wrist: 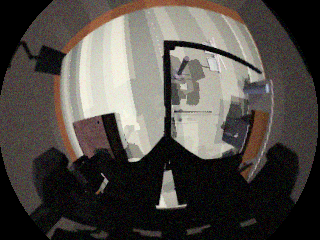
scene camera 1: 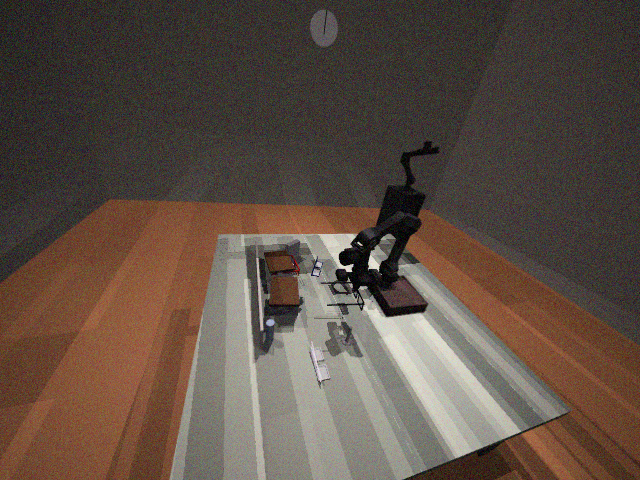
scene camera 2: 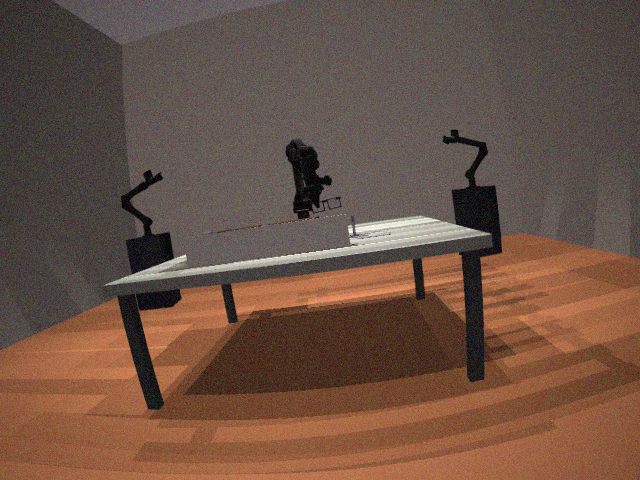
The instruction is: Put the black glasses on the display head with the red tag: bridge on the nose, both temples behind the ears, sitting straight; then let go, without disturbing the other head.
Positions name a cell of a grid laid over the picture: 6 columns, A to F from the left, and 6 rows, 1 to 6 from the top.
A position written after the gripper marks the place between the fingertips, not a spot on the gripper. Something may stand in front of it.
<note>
In view: the gripper (scene camera 1: D4), a glasses (wrist: D2), a white panel (scene camera 2: D3) and a head (scene camera 1: C4).
The gripper also shows in the wrist view (wrist: D4). The white panel also shows in the wrist view (wrist: E3). The head is seen too in the wrist view (wrist: E4).
</note>
